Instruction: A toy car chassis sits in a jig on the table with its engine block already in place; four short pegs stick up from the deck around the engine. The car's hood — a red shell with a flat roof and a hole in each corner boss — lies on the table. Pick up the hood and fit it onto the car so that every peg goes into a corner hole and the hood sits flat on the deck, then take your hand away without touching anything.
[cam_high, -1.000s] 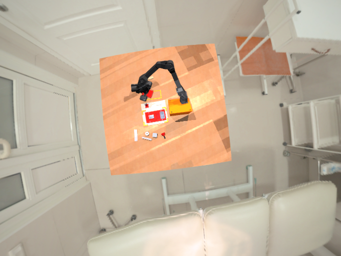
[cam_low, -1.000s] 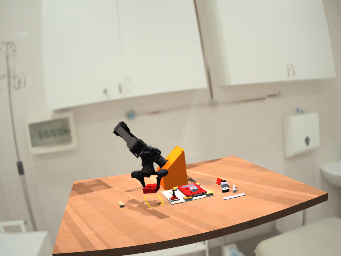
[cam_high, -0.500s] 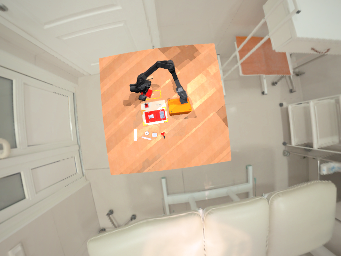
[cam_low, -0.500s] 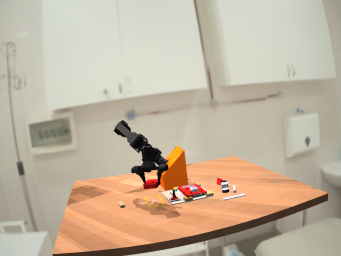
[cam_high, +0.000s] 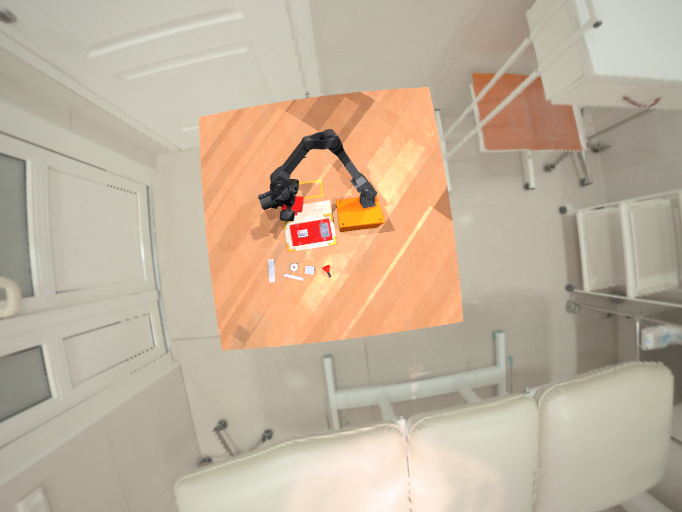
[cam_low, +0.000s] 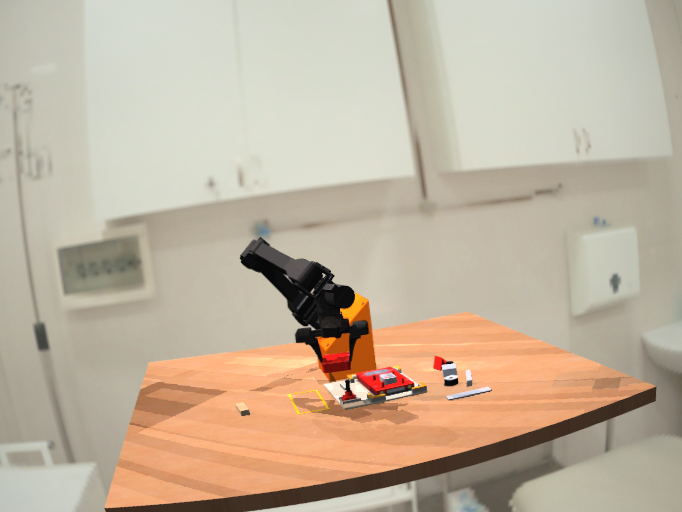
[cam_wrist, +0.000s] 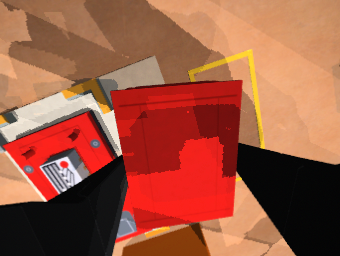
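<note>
My gripper tip is now 1 cm past the grey engine block, 14 cm to the right of it and 9 cm above it. Also, from my gripper tip: small tan block 7 cm behind, 26 cm to the right, 10 cm below; then white jig 4 cm behind, 12 cm to the left, 10 cm below; then red hood 1 cm above.
</note>
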